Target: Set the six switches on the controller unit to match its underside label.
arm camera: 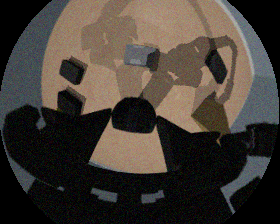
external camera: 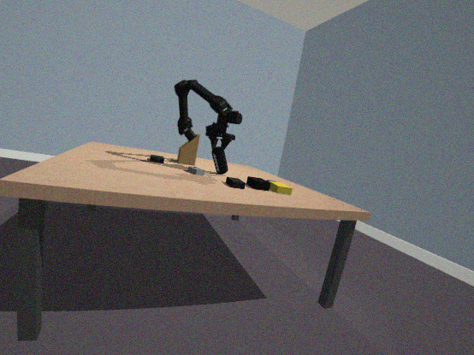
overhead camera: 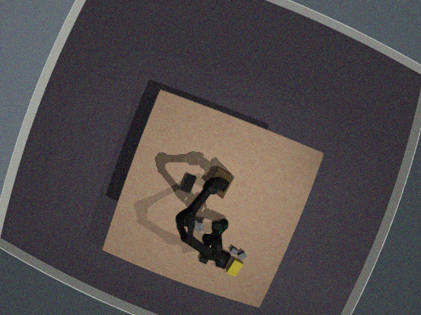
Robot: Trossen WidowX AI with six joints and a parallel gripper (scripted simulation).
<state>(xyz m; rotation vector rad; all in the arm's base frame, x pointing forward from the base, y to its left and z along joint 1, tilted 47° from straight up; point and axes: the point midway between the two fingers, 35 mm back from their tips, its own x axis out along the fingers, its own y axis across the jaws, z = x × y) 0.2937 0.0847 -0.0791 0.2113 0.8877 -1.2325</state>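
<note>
Now: the light grey block 70 mm ahead of my gripper tip, 100 mm to the right of it and 110 mm below it. Also, from my gripper tip: dark module 160 mm behind, 310 mm to the right, 110 mm below; then yellow block 230 mm ahead, 290 mm to the left, 110 mm below.
</note>
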